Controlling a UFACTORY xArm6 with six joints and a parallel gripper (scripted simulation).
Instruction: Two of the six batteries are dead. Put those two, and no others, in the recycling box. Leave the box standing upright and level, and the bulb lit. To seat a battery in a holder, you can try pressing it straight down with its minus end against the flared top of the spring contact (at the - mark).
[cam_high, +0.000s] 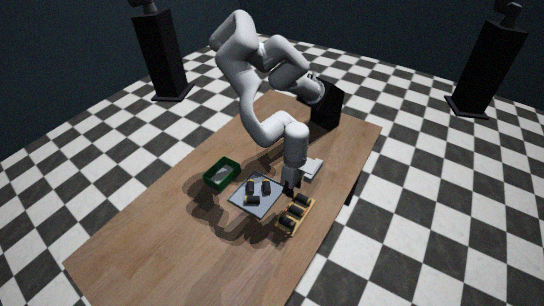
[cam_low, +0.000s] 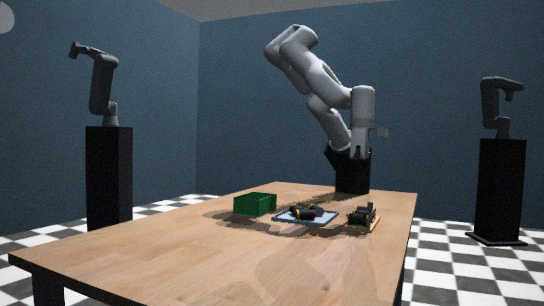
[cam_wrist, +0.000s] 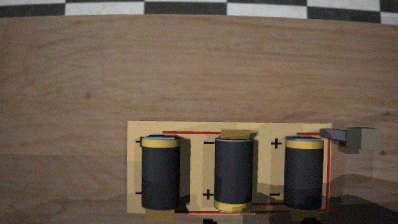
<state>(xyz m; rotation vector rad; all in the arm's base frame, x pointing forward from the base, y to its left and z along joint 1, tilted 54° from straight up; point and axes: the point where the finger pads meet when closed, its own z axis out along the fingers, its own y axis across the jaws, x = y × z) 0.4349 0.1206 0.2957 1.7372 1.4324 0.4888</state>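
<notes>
Right now my hand is 160 mm to the left of the grey tray, 160 mm above it and 70 mm past it. The rest, counted from my hand: green recycling box 340 mm to the right, 140 mm below, 140 mm behind.
</notes>
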